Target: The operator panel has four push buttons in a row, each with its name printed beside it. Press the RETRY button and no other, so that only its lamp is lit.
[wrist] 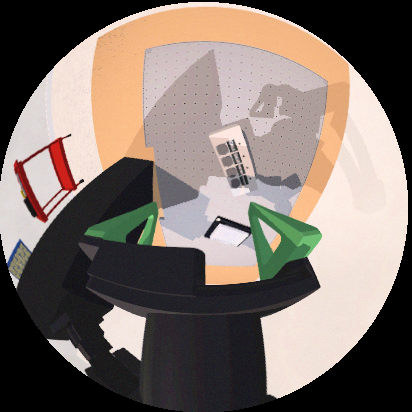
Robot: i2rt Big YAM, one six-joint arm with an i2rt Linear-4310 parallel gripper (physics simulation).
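Pixels of known places: gripper, between the fingertips: point(202, 206); arm's base, origin of its link: point(76, 320).
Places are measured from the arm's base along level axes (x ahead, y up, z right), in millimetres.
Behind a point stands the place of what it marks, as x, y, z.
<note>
The operator panel point(245, 154) {318, -373, -152} is a cream box lying tilted on the grey perforated board, above the middle of the wrist view. Several round dark grey buttons run down its left side in a row, with dark name labels to their right. The lettering is too small to read surely, so I cannot tell which button is RETRY. Small dark dots show right of the labels, and no lit lamp can be made out. My gripper point(202, 206) {238, -190, -149} is open, its green fingers wide apart with nothing between them. The panel shows beyond the fingertips, apart from them.
The perforated board point(180, 80) {169, -426, -329} lies on an orange table top point(117, 100) {-24, -439, -320}. A small black-edged item with a white face point(229, 234) {321, -403, 157} lies on the board, below the panel in view. A large black block point(92, 200) {25, -226, -123}, a red frame point(62, 165) and a blue-edged item point(20, 260) are at the left.
</note>
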